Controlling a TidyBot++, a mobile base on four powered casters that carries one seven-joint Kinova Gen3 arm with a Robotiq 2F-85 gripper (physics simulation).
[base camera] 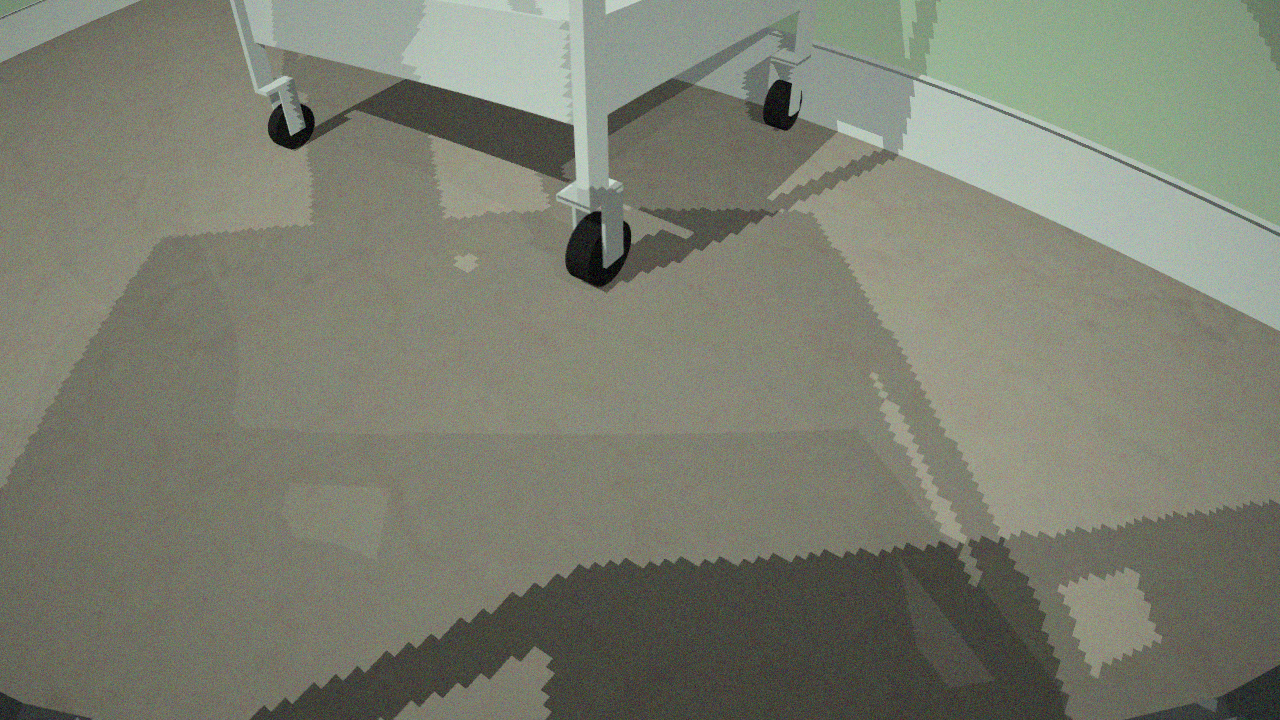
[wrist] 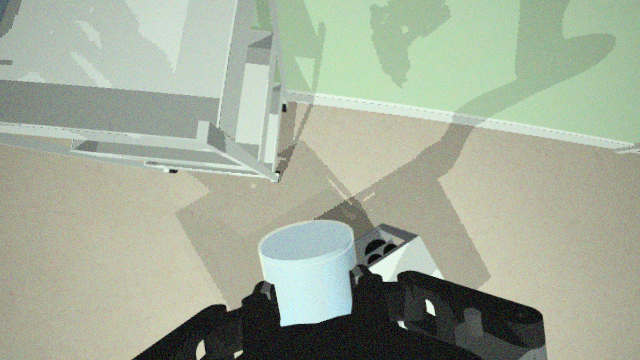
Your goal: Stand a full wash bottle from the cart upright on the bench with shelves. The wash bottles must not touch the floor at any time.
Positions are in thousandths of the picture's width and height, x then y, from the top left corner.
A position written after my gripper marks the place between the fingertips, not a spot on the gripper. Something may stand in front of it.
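You'd see my gripper here (wrist: 488,776), and there's a grey cart as well (wrist: 284,257).
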